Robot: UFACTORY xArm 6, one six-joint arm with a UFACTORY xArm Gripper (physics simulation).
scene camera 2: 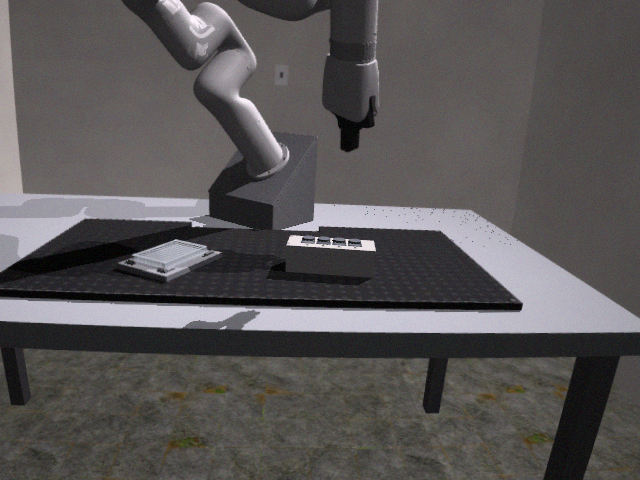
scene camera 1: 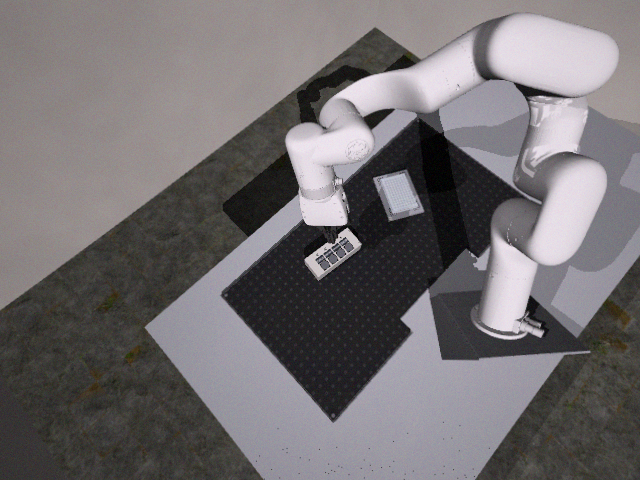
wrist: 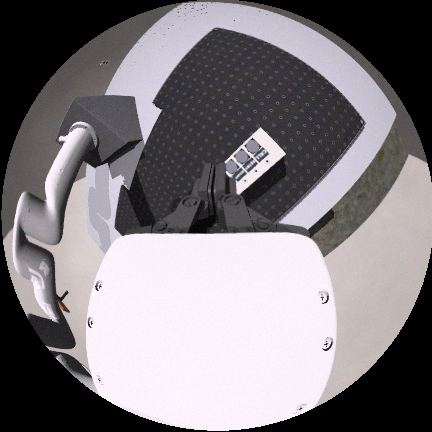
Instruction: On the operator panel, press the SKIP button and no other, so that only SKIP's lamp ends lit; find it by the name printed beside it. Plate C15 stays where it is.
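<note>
The operator panel is a white-topped box with a row of grey round buttons, printed names and small lamps. In the wrist view the CALL button, the RETRY button and a third button show; the panel's other end and the name SKIP are hidden behind the fingers. The lamps that show look dark. My gripper is shut and empty, pointing down, well above the panel and apart from it. Plate C15 lies on a flat grey holder; its name is not legible.
The panel and holder stand on a dark dotted mat. The arm's dark pedestal stands at the notched side of the mat, on the light table.
</note>
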